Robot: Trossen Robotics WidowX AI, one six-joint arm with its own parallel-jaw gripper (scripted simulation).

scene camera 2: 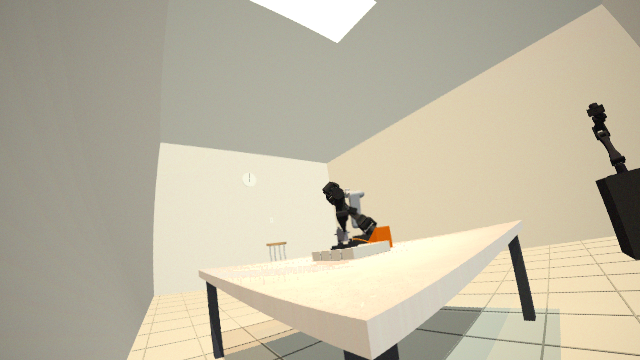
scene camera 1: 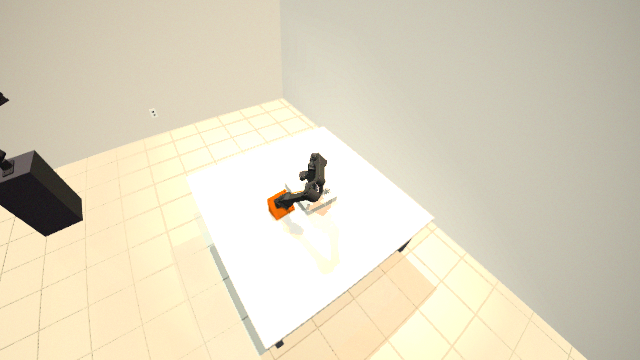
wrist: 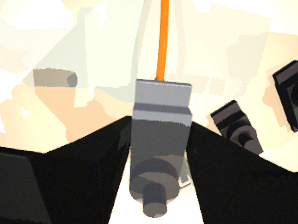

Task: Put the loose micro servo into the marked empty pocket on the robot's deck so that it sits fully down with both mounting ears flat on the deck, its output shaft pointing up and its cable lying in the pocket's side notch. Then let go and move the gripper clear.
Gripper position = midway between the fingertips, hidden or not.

In view: the gripper (wrist: 159, 125) and a pale deck (wrist: 88, 79).
